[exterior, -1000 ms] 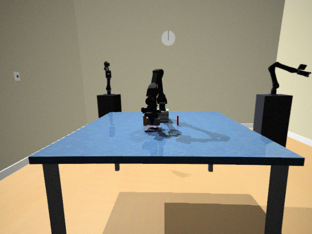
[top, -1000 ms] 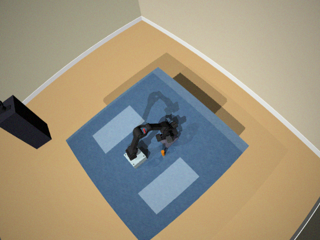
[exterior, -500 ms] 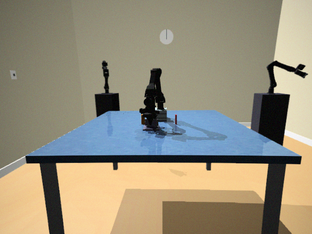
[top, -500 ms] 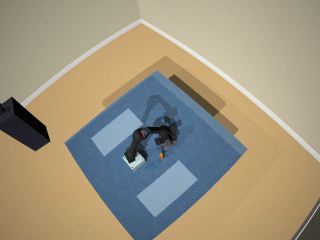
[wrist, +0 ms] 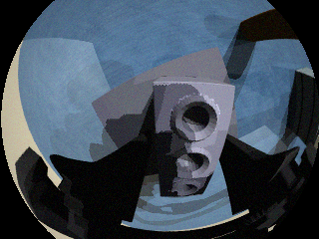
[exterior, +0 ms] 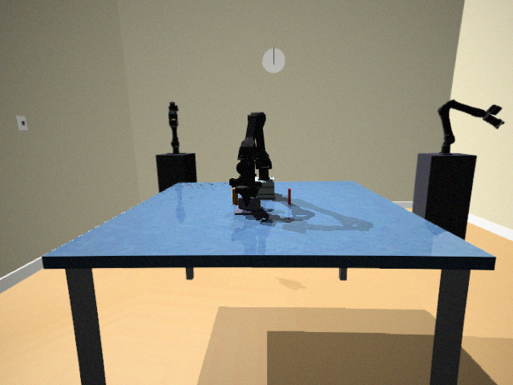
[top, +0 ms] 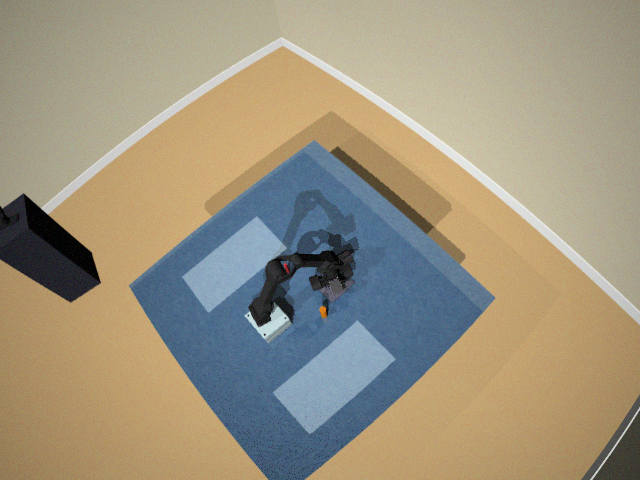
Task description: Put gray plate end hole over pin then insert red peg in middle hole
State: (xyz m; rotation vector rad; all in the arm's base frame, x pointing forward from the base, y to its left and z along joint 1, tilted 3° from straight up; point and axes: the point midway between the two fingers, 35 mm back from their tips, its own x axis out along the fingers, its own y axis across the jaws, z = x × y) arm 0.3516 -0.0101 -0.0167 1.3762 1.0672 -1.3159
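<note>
The gray plate is 2 cm above my gripper tip. Also, from my gripper tip: red peg (18 cm to the left, 13 cm behind, 2 cm above); then orange cylinder (11 cm behind, 10 cm to the right, 2 cm above); then base (2 cm to the left, 2 cm below, 1 cm ahead).
</note>
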